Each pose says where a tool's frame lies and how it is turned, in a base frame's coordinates. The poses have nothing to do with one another.
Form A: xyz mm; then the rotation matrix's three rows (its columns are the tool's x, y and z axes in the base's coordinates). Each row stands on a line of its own.
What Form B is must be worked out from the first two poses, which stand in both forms.
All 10 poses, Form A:
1:
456, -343, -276
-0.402, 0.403, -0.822
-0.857, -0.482, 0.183
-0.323, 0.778, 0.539
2:
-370, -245, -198
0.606, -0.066, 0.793
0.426, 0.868, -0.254
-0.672, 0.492, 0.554
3:
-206, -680, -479
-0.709, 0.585, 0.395
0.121, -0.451, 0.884
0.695, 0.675, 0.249
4:
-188, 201, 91
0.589, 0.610, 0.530
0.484, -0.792, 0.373
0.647, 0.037, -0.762
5:
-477, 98, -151
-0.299, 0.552, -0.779
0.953, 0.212, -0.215
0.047, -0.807, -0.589
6:
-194, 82, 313
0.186, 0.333, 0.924
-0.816, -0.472, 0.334
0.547, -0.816, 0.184
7:
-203, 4, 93
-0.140, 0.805, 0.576
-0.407, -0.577, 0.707
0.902, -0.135, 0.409
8:
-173, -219, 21
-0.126, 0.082, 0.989
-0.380, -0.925, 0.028
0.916, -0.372, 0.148
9:
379, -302, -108
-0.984, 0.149, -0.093
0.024, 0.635, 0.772
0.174, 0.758, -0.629
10:
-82, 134, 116
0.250, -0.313, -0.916
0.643, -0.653, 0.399
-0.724, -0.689, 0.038
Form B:
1:
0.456, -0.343, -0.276
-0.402, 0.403, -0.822
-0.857, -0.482, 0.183
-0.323, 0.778, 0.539

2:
-0.370, -0.245, -0.198
0.606, -0.066, 0.793
0.426, 0.868, -0.254
-0.672, 0.492, 0.554

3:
-0.206, -0.680, -0.479
-0.709, 0.585, 0.395
0.121, -0.451, 0.884
0.695, 0.675, 0.249

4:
-0.188, 0.201, 0.091
0.589, 0.610, 0.530
0.484, -0.792, 0.373
0.647, 0.037, -0.762

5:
-0.477, 0.098, -0.151
-0.299, 0.552, -0.779
0.953, 0.212, -0.215
0.047, -0.807, -0.589

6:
-0.194, 0.082, 0.313
0.186, 0.333, 0.924
-0.816, -0.472, 0.334
0.547, -0.816, 0.184

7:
-0.203, 0.004, 0.093
-0.140, 0.805, 0.576
-0.407, -0.577, 0.707
0.902, -0.135, 0.409

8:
-0.173, -0.219, 0.021
-0.126, 0.082, 0.989
-0.380, -0.925, 0.028
0.916, -0.372, 0.148

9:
0.379, -0.302, -0.108
-0.984, 0.149, -0.093
0.024, 0.635, 0.772
0.174, 0.758, -0.629

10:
-0.082, 0.134, 0.116
0.250, -0.313, -0.916
0.643, -0.653, 0.399
-0.724, -0.689, 0.038

